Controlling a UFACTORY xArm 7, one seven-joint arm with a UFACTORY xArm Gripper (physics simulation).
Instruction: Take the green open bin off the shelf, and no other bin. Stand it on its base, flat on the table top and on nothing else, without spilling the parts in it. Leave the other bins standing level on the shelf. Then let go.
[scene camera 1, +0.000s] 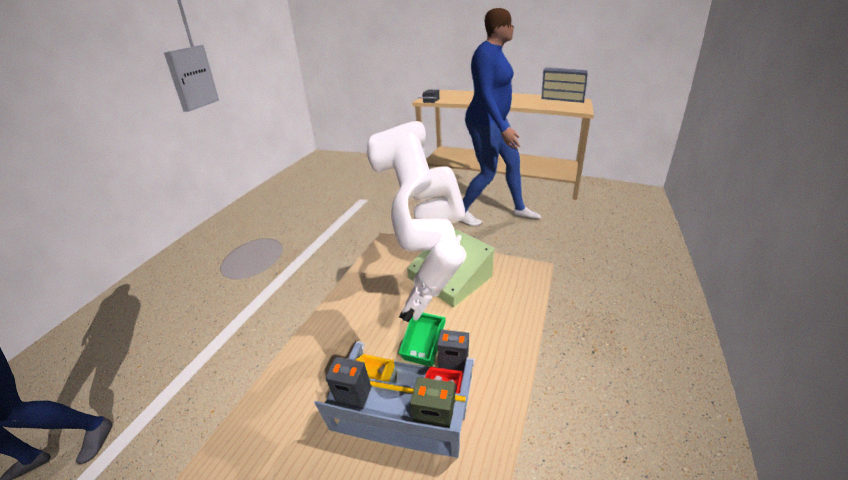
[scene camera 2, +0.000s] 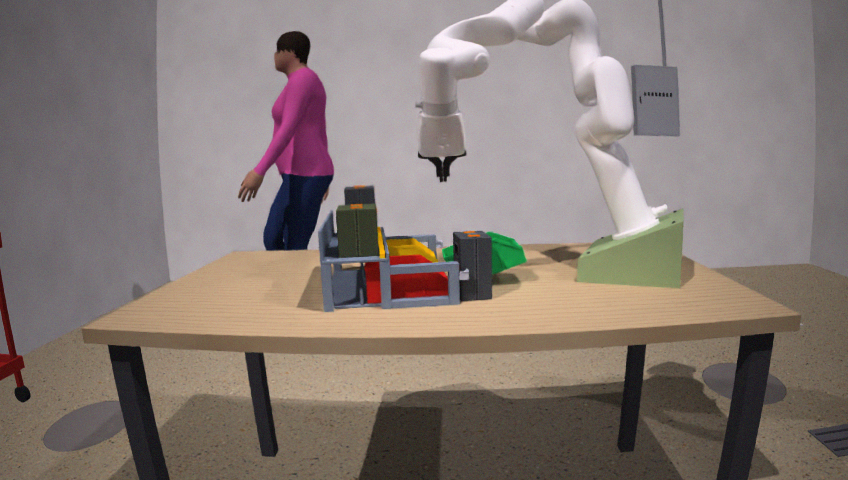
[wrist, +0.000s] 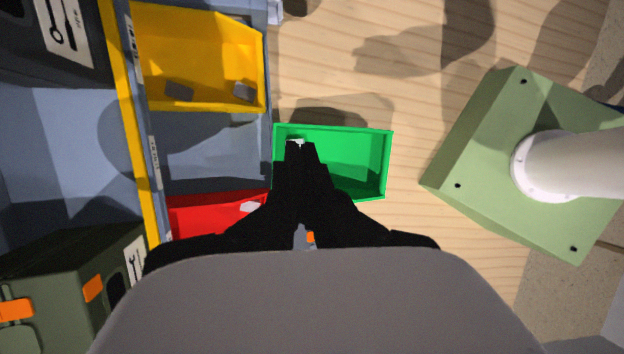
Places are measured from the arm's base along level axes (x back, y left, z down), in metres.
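Where they show: gripper, fingertip midpoint: (scene camera 1: 404, 317) (scene camera 2: 443, 179) (wrist: 296, 161); arm's base, origin of the base link: (scene camera 2: 636, 231) (wrist: 548, 166).
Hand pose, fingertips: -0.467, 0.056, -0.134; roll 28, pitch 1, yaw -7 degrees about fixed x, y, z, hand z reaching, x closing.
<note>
Things, the pixels of their top centre, and the offset from my fingertips, as dx, dy, dz. Level surfaces: height alone.
- green open bin, middle of its top: (wrist: 344, 165) (scene camera 2: 482, 235) (scene camera 1: 422, 327) +0.088, +0.005, +0.129
- yellow bin, middle of its top: (wrist: 187, 58) (scene camera 2: 400, 242) (scene camera 1: 367, 371) -0.118, -0.081, +0.158
- red bin, middle of its top: (wrist: 209, 241) (scene camera 2: 405, 260) (scene camera 1: 441, 385) -0.069, +0.141, +0.158
- table, its level: dz +0.239
- olive toolbox, middle of its top: (wrist: 18, 344) (scene camera 2: 356, 205) (scene camera 1: 432, 392) -0.162, +0.164, +0.040
The green open bin (scene camera 1: 423, 336) (scene camera 2: 504, 252) (wrist: 350, 150) is off the shelf (scene camera 1: 380, 429) (scene camera 2: 385, 285) (wrist: 75, 120), at its front side towards the robot base. In scene camera 2 it looks tipped, its outer end raised; its lower end is hidden behind a toolbox, so what it rests on cannot be told. Pale parts (scene camera 1: 418, 353) (wrist: 295, 141) lie inside at the shelf end. A yellow bin (scene camera 1: 376, 367) (scene camera 2: 410, 246) (wrist: 190, 50) and a red bin (scene camera 1: 443, 375) (scene camera 2: 416, 285) (wrist: 200, 220) sit in the shelf. My gripper (scene camera 1: 407, 316) (scene camera 2: 442, 180) (wrist: 296, 161) is shut, empty, well above the green bin.
A dark toolbox (scene camera 1: 453, 352) (scene camera 2: 474, 267) stands on the table (scene camera 1: 517, 333) (scene camera 2: 238, 285) beside the green bin. An olive toolbox (scene camera 1: 432, 404) (scene camera 2: 357, 231) (wrist: 45, 290) and another dark toolbox (scene camera 1: 348, 383) (scene camera 2: 359, 195) stand on the shelf's upper board. The robot's green base (scene camera 1: 473, 276) (scene camera 2: 636, 261) (wrist: 480, 180) stands opposite.
</note>
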